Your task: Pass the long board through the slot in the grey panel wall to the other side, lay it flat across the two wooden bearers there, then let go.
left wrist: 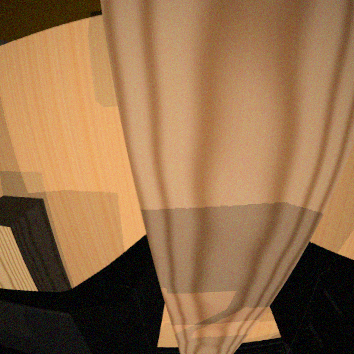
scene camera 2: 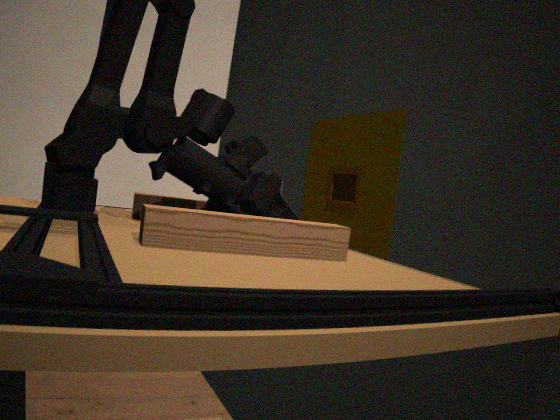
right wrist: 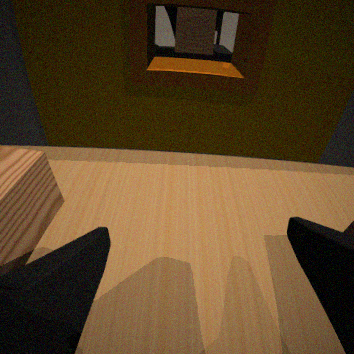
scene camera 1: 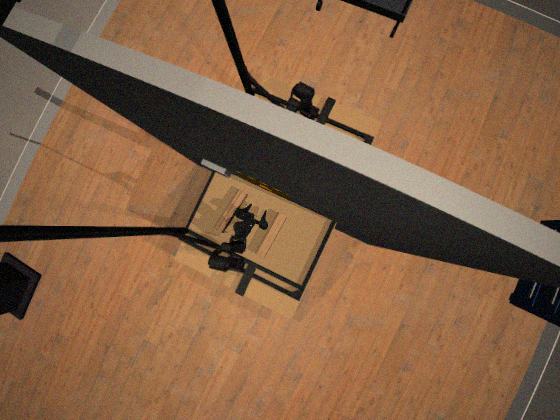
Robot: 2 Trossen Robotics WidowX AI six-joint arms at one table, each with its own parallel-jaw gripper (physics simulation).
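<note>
The long board (left wrist: pixel 225 125) (right wrist: pixel 195 30) is between my left gripper's fingers (left wrist: pixel 228 240). In the right wrist view its end face shows beyond the slot (right wrist: pixel 195 67) (scene camera 2: pixel 342 205), within the outline of the opening. The slot is in a yellow patch (right wrist: pixel 190 120) (scene camera 2: pixel 370 150) on the panel wall (scene camera 1: pixel 310 135) (scene camera 2: pixel 475 150). My right gripper (scene camera 1: pixel 257 210) (scene camera 2: pixel 287 210) (right wrist: pixel 199 232) is open and empty, between the two bearers, facing the slot. One bearer (scene camera 1: pixel 275 235) (scene camera 2: pixel 245 235) is nearer scene camera 2; the other bearer (scene camera 1: pixel 239 197) (scene camera 2: pixel 167 200) (right wrist: pixel 30 205) is farther.
A dark-sided wooden block (left wrist: pixel 47 245) stands left of the board in the left wrist view. A black frame rail (scene camera 2: pixel 300 307) runs along the table edge. The right arm's wrist (scene camera 2: pixel 200 165) reaches low over the bearers. A dark cart (scene camera 1: pixel 540 300) stands at the far right.
</note>
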